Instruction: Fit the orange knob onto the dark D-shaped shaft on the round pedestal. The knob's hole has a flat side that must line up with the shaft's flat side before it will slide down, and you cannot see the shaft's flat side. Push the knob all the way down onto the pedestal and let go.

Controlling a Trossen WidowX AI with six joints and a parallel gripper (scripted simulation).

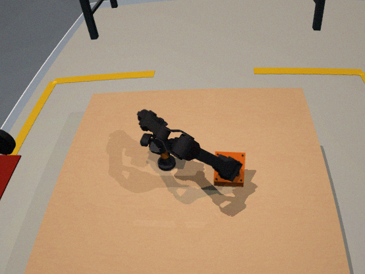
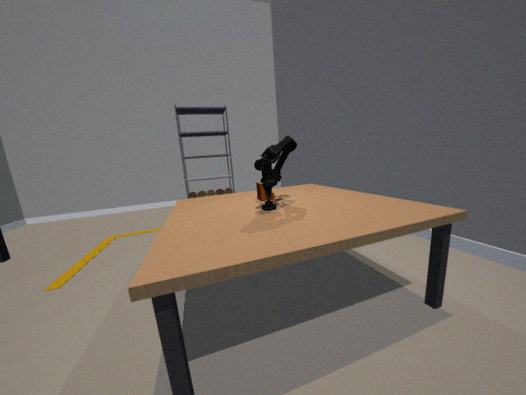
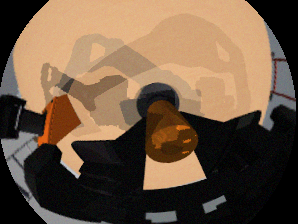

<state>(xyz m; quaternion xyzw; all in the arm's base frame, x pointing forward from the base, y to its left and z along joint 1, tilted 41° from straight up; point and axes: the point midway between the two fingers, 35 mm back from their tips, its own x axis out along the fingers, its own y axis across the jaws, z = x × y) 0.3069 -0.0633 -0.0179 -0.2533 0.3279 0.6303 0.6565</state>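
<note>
My gripper tip is now 20 mm below the orange knob. From my gripper tip the other things lie so: pedestal (40 mm below).
</note>
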